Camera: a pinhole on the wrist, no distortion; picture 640 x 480 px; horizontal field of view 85.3 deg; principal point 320.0 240.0 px. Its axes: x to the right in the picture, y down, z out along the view. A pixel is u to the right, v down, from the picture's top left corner.
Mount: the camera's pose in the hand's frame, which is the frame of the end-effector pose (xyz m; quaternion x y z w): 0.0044 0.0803 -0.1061 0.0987 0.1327 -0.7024 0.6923
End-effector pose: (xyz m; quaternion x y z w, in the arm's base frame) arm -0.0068 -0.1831 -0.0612 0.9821 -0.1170 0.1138 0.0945
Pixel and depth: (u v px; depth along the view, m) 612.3 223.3 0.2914
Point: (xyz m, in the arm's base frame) 0.0716 0.0326 -0.1878
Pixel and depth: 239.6 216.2 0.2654
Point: 0.0128 -0.2685 -0.2112
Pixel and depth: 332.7 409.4 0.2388
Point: 0.1413 -0.2284 -0.1361
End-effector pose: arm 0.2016 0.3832 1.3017 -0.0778 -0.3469 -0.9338 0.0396
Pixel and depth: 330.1 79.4 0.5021
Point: 0.4358 0.7041 1.4862
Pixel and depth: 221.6 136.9 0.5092
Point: 0.3776 0.6261 1.6358
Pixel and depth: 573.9 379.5 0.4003
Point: 0.0059 0.7380 1.2494
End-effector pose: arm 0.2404 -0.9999 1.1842 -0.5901 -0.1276 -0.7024 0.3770
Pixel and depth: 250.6 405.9 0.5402
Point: 0.5516 -0.8474 1.5653
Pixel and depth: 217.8 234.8 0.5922
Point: 0.6505 -0.7281 1.3323
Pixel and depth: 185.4 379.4 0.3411
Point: 0.4862 -0.9674 1.3749
